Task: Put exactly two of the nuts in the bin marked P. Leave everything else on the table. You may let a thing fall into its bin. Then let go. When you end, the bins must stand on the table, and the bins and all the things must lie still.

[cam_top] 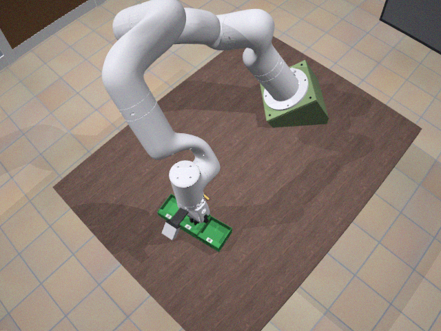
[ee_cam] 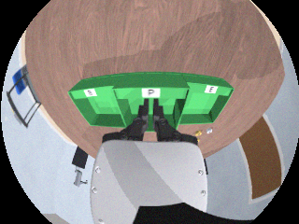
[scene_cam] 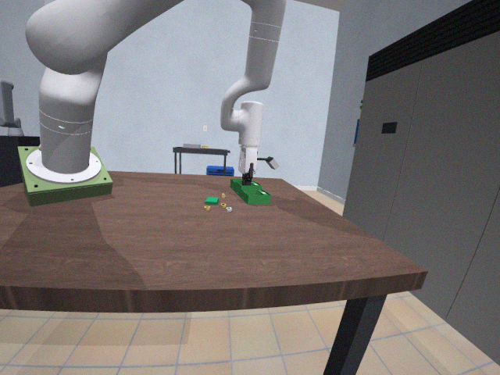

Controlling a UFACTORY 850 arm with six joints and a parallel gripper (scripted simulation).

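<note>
Right now my hand is 1 cm short of the green three-compartment bin and 1 cm above it. Also, from my hand: grey nut (9 cm behind, 19 cm to the right, 3 cm below); then green block (14 cm behind, 11 cm to the right, 3 cm below); then yellow bolt (9 cm behind, 4 cm to the right, 3 cm below).
</note>
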